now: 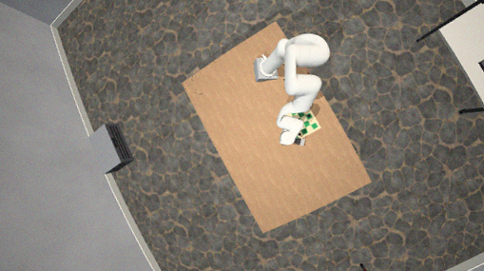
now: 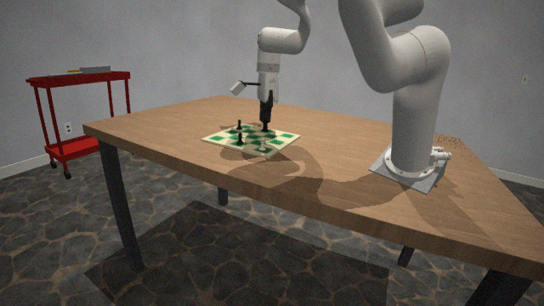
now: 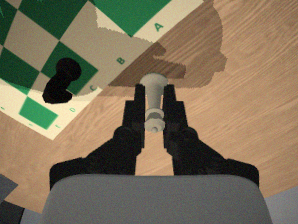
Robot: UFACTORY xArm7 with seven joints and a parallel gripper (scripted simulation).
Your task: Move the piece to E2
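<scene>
Now: hand 10 mm above the white piece. Also, from my hand: black piece (60 mm to the left, 30 mm behind, 20 mm below); white pawn (230 mm to the left, 90 mm behind, 20 mm below); cream chessboard (140 mm to the left, 40 mm below, 20 mm behind).
</scene>
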